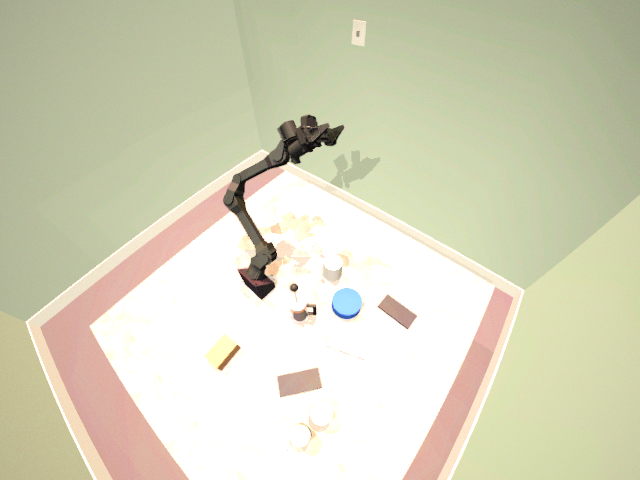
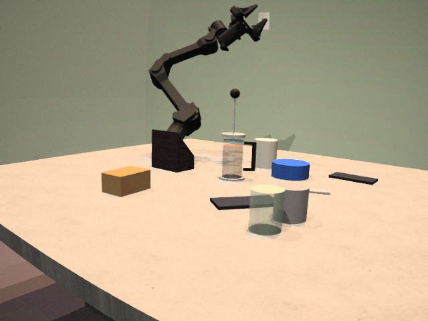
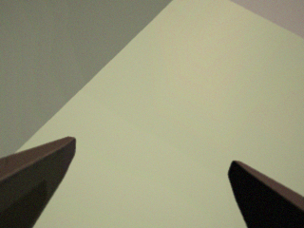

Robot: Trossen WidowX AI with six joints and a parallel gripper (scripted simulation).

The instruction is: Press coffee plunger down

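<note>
The coffee press is 46 cm below my gripper tip, 37 cm to the right of it and 20 cm ahead of it. Also, from my gripper tip: white mug: 54 cm below, 15 cm to the right, 14 cm ahead.
</note>
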